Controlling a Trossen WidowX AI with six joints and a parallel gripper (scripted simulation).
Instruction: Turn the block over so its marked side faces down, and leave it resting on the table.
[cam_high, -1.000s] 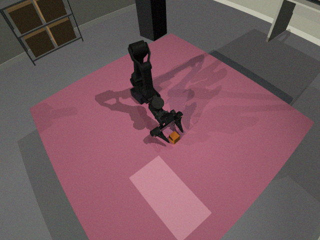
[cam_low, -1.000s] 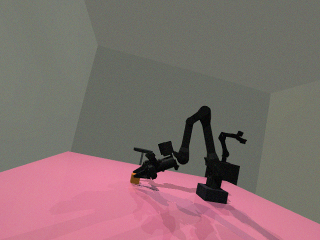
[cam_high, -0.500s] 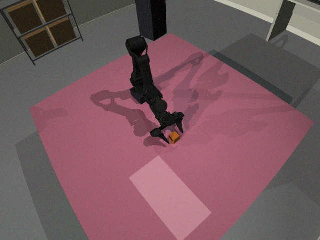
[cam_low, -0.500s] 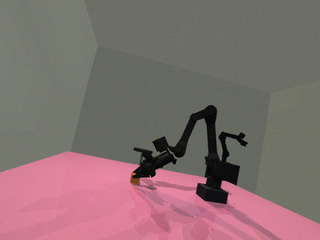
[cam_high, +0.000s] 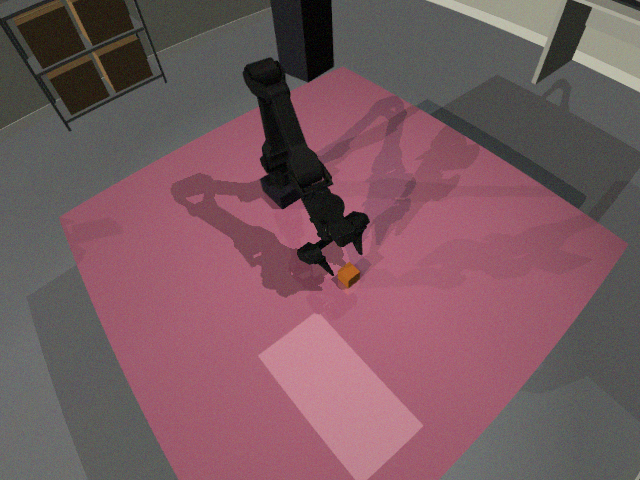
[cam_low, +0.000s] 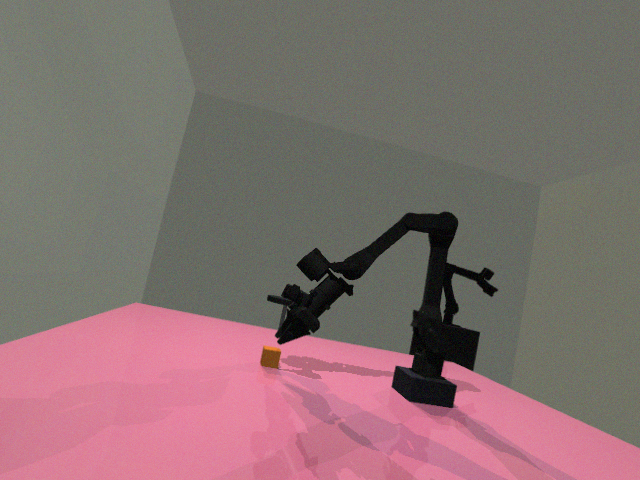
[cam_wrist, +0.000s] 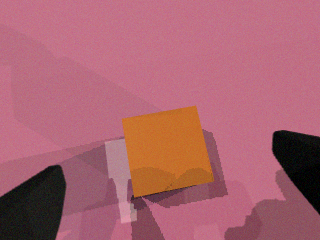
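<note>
My gripper tip is 4 cm above the block.
</note>
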